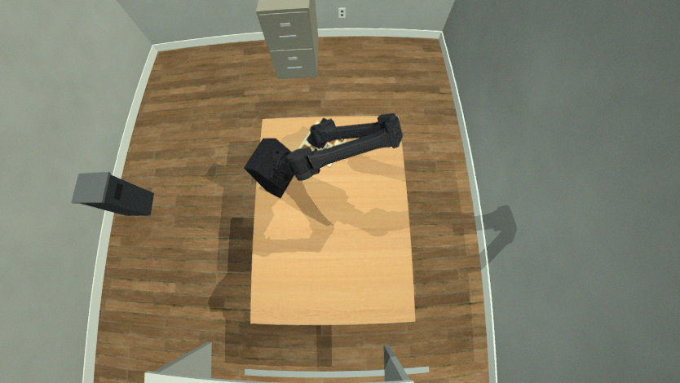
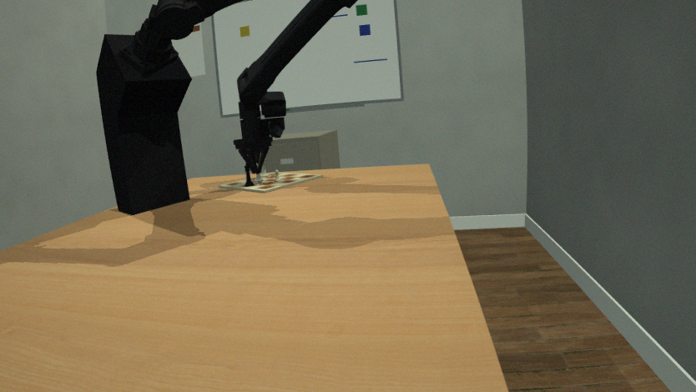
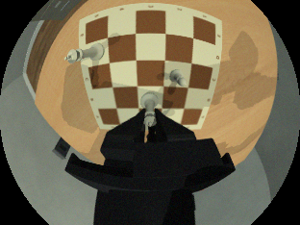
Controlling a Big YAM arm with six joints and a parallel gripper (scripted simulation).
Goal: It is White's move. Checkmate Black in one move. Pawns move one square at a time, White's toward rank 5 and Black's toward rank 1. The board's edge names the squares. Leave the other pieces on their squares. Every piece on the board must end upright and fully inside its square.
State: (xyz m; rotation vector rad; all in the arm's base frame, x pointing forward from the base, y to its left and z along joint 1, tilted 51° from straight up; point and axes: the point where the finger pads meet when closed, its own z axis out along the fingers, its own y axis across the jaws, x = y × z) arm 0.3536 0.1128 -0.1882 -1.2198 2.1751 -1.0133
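The black king lies 20 mm behind my hand and 20 mm to the right of it. Also, from my hand: tall white piece (110 mm to the left); then short white piece (60 mm ahead, 10 mm to the left, 20 mm below); then chessboard (30 mm ahead, 30 mm to the left, 40 mm below).
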